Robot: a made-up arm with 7 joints.
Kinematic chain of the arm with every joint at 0, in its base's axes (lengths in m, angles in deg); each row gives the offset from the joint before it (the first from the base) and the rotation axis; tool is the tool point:
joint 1: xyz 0 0 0.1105 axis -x
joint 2: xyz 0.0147 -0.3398 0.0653 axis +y
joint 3: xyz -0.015 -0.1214 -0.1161 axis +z
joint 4: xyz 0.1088 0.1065 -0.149 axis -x
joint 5: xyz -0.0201 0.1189 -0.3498 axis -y
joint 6: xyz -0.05 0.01 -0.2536 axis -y
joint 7: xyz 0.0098 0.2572 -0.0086 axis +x
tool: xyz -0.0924 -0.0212 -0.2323
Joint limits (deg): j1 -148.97..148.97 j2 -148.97..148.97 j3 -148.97..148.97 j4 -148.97..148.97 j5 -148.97..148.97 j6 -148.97..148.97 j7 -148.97..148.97
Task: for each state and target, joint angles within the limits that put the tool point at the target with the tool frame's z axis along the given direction. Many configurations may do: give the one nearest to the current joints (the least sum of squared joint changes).
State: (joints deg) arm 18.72 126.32 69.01 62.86 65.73 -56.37 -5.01
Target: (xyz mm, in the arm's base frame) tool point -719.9 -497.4 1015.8 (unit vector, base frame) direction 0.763 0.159 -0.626
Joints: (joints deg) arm -9.54 148.97 65.04 44.08 47.96 -42.38 25.57
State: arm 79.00 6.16 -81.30 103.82 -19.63 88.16 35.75
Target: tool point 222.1 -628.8 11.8 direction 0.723 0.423 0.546
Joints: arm 81.40 -39.17 -127.43 81.38 -64.22 73.30 -12.48
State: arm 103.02 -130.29 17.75 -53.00 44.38 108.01 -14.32
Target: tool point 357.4 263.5 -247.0 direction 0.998 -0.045 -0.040
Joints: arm 101.20 -135.64 36.10 -33.29 38.16 107.15 -1.58
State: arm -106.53 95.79 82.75 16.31 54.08 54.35 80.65
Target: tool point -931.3 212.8 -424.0 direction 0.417 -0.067 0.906
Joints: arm -148.97 50.96 121.87 7.33 110.40 70.12 74.43
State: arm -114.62 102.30 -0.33 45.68 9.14 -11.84 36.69
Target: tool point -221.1 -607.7 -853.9 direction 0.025 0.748 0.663
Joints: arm -146.96 148.97 14.83 4.57 -18.36 -7.56 26.36
